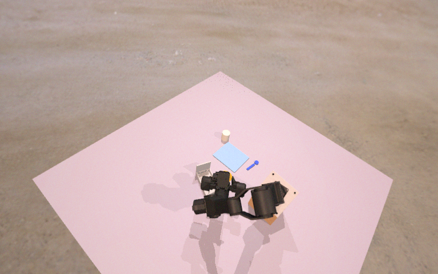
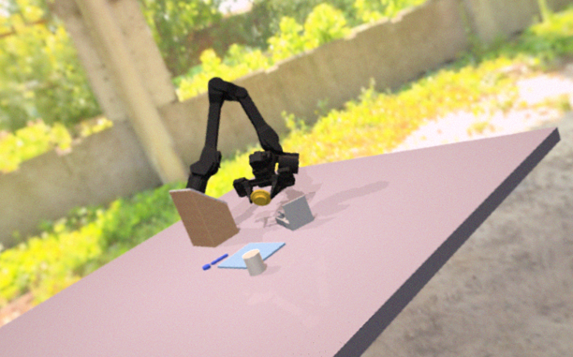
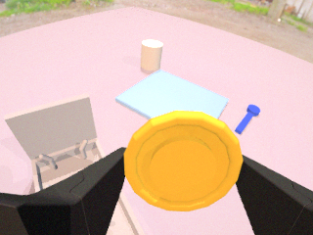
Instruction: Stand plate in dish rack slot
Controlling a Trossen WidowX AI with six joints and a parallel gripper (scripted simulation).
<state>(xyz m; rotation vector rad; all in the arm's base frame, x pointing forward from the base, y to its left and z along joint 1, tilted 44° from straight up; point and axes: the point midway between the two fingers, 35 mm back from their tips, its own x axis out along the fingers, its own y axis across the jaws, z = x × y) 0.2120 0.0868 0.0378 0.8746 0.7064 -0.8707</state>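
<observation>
Now: gripper tip 60 mm short of the grey dish rack, 40 mm to the right of it and 70 mm above it. Also, from my gripper tip: yellow-orange plate: 10 mm to the left; then blue spoon: 40 mm behind, 210 mm to the right, 90 mm below; then light blue mat: 80 mm ahead, 160 mm to the right, 90 mm below.
</observation>
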